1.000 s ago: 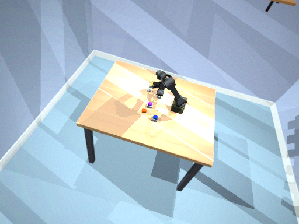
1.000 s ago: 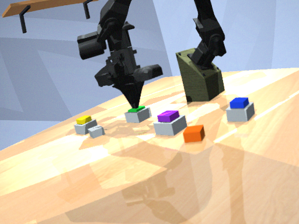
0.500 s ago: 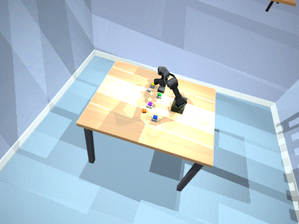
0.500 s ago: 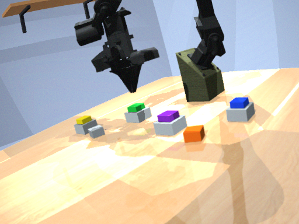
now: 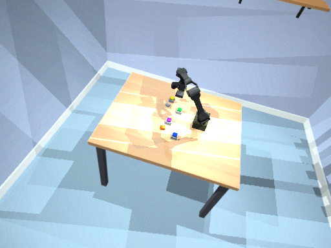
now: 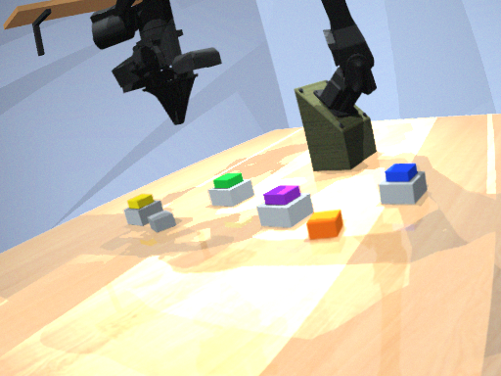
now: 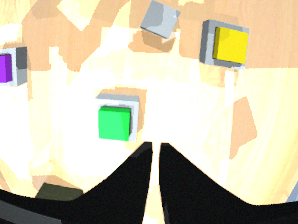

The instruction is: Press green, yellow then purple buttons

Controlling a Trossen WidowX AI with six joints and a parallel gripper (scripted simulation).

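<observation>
Now: gripper tip 100 mm above the yellow button, 70 mm to the left of it and 70 mm short of it. Round my gripper tip: purple button: 190 mm to the left, 100 mm below, 10 mm ahead; green button: 100 mm below, 40 mm behind, 30 mm to the left; small grey block: 120 mm below, 80 mm ahead.
</observation>
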